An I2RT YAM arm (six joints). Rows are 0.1 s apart.
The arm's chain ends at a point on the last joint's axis. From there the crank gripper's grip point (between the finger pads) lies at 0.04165 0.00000 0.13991 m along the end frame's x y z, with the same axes.
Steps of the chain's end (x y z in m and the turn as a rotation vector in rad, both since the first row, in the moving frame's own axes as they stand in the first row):
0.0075, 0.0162, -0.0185, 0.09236, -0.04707, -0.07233
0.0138, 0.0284, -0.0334, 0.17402, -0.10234, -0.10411
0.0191, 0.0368, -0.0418, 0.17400, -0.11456, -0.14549
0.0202, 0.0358, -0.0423, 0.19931, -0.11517, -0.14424
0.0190, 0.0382, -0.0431, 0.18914, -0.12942, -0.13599
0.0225, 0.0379, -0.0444, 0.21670, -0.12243, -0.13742
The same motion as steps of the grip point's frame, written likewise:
0.0003, 0.0005, -0.0174, 0.09236, -0.04707, -0.07233
-0.0021, 0.0003, -0.0324, 0.17402, -0.10234, -0.10411
0.0008, 0.0075, -0.0406, 0.17400, -0.11456, -0.14549
0.0016, 0.0030, -0.0418, 0.19931, -0.11517, -0.14424
-0.0014, 0.0072, -0.0420, 0.18914, -0.12942, -0.13599
0.0028, 0.0030, -0.0443, 0.21670, -0.12243, -0.13742

